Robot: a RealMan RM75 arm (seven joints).
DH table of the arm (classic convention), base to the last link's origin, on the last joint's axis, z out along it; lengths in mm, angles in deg. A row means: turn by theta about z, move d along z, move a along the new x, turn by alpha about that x. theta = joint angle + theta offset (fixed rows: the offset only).
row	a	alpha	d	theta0
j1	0	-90	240.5	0
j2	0	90	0	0
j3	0	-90	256	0
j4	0	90	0	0
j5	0	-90	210	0
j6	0	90	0	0
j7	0	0	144	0
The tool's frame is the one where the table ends.
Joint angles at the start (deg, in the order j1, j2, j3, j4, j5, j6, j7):
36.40, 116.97, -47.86, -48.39, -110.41, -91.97, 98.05
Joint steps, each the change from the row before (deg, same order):
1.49, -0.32, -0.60, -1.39, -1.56, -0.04, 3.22
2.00, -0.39, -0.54, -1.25, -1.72, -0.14, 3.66
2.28, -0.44, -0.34, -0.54, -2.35, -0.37, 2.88
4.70, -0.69, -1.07, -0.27, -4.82, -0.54, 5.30
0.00, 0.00, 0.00, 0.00, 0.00, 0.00, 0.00
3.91, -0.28, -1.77, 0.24, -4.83, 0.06, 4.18
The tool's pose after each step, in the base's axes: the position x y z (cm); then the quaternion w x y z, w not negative. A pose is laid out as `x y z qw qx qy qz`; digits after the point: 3 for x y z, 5 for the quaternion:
18.582 37.220 3.074 0.07297 -0.95001 0.21427 0.21503
17.436 37.910 3.342 0.06737 -0.95306 0.21921 0.19770
16.411 38.540 3.461 0.06084 -0.95726 0.22144 0.17583
14.385 39.657 3.344 0.04930 -0.96424 0.22624 0.12893
14.385 39.657 3.344 0.04930 -0.96424 0.22624 0.12893
12.891 40.434 2.801 0.04454 -0.96906 0.22982 0.07831

